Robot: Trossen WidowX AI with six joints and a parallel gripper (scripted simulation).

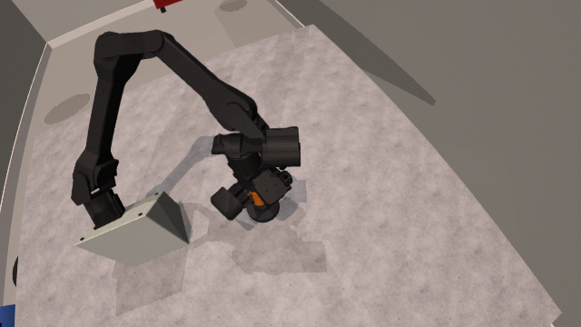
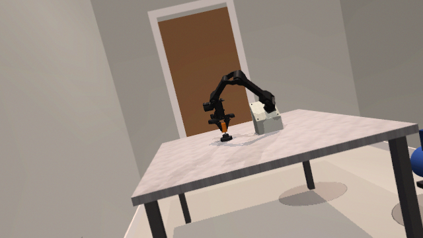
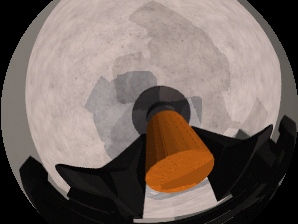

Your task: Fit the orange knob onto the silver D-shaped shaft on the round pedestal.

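Right now the orange knob is 40 mm above my gripper tip. Also, from my gripper tip: black round pedestal 40 mm below.
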